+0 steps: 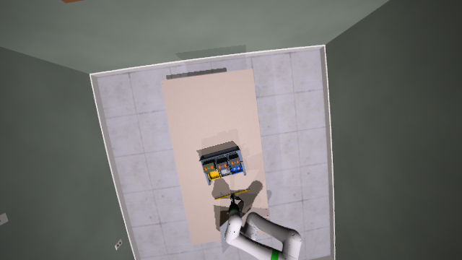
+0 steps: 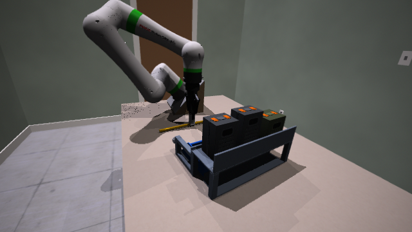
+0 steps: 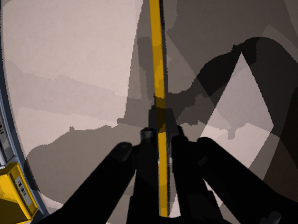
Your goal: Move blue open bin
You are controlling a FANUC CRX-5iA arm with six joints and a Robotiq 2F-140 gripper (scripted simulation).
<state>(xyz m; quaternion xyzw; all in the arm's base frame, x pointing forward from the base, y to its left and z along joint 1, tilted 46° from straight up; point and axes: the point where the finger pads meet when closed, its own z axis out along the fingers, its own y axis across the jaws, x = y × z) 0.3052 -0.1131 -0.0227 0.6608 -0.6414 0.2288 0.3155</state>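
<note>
The blue open bin is 32 cm ahead of my hand and 9 cm to the right of it. The rest, counted from my hand: grey bin: 30 cm ahead, 2 cm to the left; yellow bin: 30 cm ahead, 13 cm to the left; yellow rail: 3 cm below.
</note>
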